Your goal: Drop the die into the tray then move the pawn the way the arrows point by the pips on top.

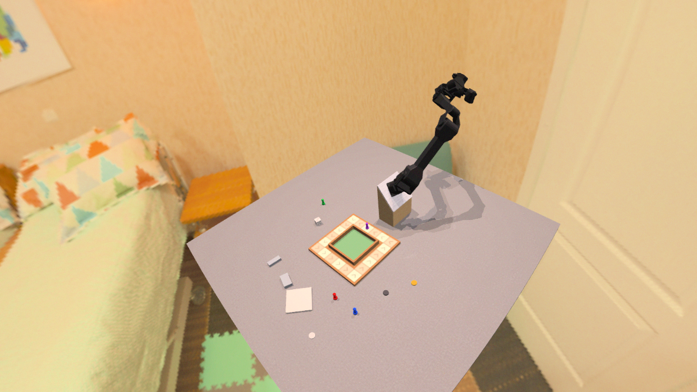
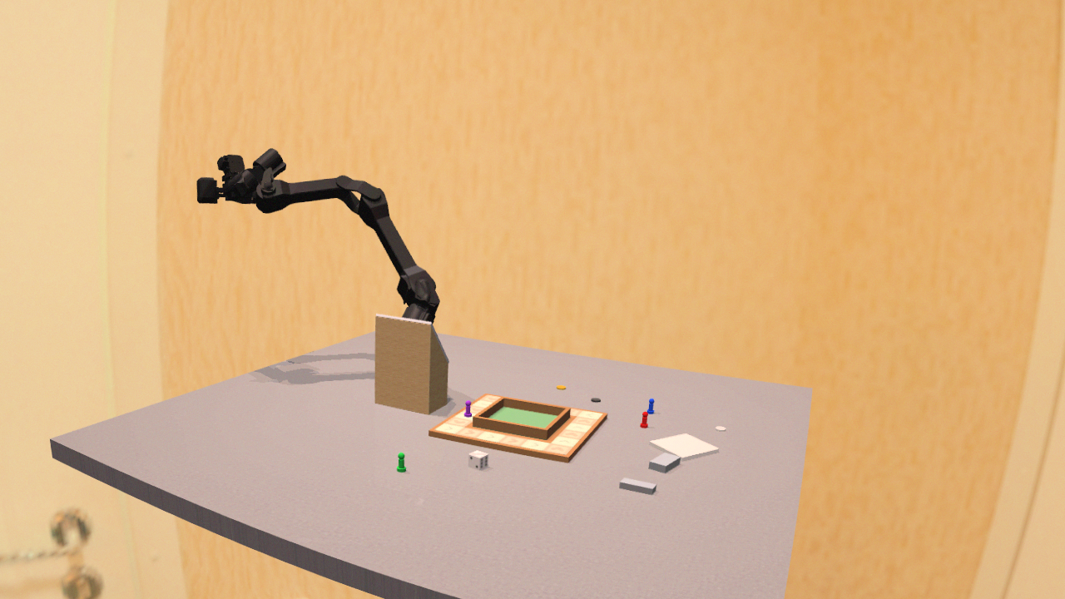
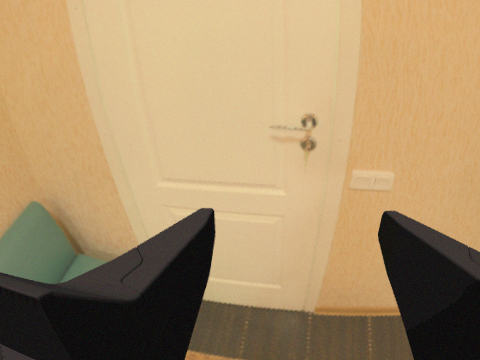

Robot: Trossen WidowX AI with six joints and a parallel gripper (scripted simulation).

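The white die is 920 mm ahead of my gripper tip, 150 mm to the right of it and 410 mm below it. The rest, counted from my gripper tip: purple pawn 770 mm ahead, 40 mm to the left, 390 mm below; green dice tray 880 mm ahead, 90 mm to the left, 410 mm below; green pawn 830 mm ahead, 250 mm to the right, 410 mm below.
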